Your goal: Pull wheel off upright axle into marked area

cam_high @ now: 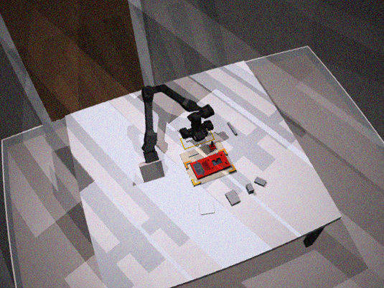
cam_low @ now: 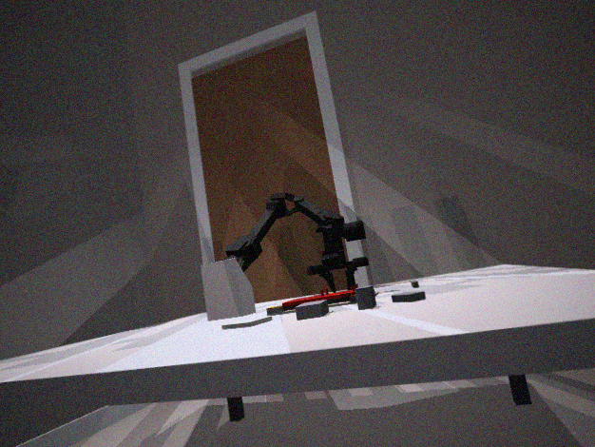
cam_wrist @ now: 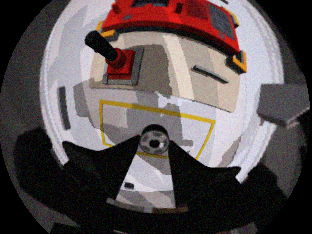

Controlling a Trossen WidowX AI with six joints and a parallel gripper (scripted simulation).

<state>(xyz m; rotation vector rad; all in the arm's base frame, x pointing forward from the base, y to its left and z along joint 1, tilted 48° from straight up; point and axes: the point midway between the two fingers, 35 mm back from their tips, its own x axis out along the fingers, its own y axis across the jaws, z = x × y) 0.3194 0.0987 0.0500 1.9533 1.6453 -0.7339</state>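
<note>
Now: gripper tip right at the dark wheel. Also, from my gripper tip: white card (42 cm to the right, 15 cm behind); grey bar (22 cm ahead, 4 cm to the right); upright axle (10 cm to the right, 5 cm ahead, 2 cm above).
</note>
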